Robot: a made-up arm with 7 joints.
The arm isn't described. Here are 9 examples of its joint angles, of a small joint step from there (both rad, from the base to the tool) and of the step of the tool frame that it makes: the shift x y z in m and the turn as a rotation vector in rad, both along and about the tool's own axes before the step.
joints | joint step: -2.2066 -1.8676 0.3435 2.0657 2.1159 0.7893 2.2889 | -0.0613 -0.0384 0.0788 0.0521 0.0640 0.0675 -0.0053
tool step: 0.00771 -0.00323 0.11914 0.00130 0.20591 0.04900
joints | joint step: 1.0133 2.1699 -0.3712 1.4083 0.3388 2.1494 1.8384 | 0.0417 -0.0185 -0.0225 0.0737 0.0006 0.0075 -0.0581
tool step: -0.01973 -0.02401 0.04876 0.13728 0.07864 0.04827
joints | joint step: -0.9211 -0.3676 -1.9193 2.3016 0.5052 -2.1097 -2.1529 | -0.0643 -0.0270 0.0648 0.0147 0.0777 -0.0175 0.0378
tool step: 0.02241 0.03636 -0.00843 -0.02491 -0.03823 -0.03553
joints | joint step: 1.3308 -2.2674 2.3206 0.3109 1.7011 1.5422 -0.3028 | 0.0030 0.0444 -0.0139 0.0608 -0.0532 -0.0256 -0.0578
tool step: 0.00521 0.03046 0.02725 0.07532 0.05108 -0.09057
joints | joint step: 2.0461 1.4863 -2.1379 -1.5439 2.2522 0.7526 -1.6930 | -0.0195 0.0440 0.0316 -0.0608 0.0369 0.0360 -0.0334
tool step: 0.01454 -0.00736 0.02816 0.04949 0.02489 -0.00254
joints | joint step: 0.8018 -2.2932 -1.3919 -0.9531 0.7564 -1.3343 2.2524 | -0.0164 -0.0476 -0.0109 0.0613 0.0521 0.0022 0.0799
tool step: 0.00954 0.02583 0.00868 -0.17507 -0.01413 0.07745
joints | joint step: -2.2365 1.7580 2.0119 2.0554 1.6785 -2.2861 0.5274 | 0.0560 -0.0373 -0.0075 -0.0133 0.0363 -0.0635 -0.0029
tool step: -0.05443 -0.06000 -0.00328 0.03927 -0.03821 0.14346
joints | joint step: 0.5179 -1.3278 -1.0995 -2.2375 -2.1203 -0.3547 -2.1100 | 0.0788 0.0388 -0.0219 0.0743 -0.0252 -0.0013 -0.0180
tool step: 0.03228 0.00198 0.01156 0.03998 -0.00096 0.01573
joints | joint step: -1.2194 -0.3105 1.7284 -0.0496 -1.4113 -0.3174 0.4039 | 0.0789 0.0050 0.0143 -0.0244 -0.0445 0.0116 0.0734
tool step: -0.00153 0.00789 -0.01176 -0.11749 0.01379 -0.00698
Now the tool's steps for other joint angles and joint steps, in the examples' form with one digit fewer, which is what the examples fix.
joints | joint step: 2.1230 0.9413 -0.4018 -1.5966 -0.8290 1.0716 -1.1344 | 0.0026 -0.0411 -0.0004 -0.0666 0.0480 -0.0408 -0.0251
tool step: -0.0172 -0.0208 0.0046 -0.0213 -0.0010 0.0489
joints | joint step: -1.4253 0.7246 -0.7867 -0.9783 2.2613 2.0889 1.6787 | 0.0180 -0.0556 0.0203 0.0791 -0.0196 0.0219 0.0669
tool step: 0.0147 0.0281 0.0341 -0.1292 0.1228 -0.0491
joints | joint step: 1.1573 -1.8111 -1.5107 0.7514 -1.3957 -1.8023 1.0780 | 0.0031 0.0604 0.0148 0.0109 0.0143 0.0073 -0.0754
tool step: -0.0116 -0.0336 0.0201 0.0570 0.0447 0.0570
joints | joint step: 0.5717 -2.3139 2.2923 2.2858 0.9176 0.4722 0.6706 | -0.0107 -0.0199 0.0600 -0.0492 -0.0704 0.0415 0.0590
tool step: -0.0170 -0.0767 -0.0024 0.0350 0.0066 0.0685
